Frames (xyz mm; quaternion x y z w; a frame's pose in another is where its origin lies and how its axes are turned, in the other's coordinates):
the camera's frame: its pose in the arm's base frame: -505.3 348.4 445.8 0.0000 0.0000 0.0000 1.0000
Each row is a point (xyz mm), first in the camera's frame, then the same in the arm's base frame.
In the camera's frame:
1: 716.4 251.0 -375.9
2: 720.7 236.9 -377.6
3: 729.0 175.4 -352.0
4: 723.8 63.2 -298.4
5: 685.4 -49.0 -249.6
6: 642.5 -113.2 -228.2
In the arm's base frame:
1: 211.1 599.4 69.9
2: 215.4 585.3 68.2
3: 223.7 523.8 93.8
4: 218.5 411.6 147.4
5: 180.1 299.4 196.2
6: 137.2 235.2 217.6

